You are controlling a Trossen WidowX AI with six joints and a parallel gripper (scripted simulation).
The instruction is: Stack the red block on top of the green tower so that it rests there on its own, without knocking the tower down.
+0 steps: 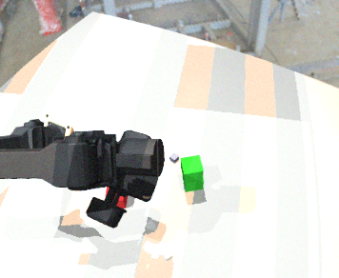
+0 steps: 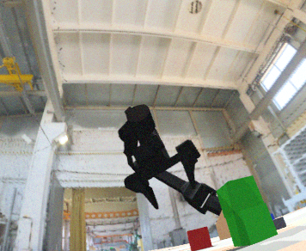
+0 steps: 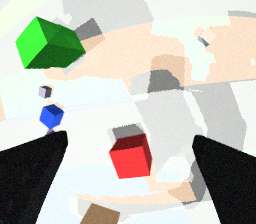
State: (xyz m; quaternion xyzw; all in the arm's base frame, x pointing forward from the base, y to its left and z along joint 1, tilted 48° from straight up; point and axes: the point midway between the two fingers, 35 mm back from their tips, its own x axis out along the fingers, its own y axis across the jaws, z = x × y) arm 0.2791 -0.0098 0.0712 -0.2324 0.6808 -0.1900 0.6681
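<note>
Now: the red block 90 mm below my gripper tip, 70 mm behind it and 10 mm to the left of it. Round my gripper tip: small grey block: 170 mm to the left, 100 mm below; small blue block: 150 mm to the left, 100 mm below, 40 mm behind; purple block: 160 mm to the left, 100 mm below, 90 mm behind.
</note>
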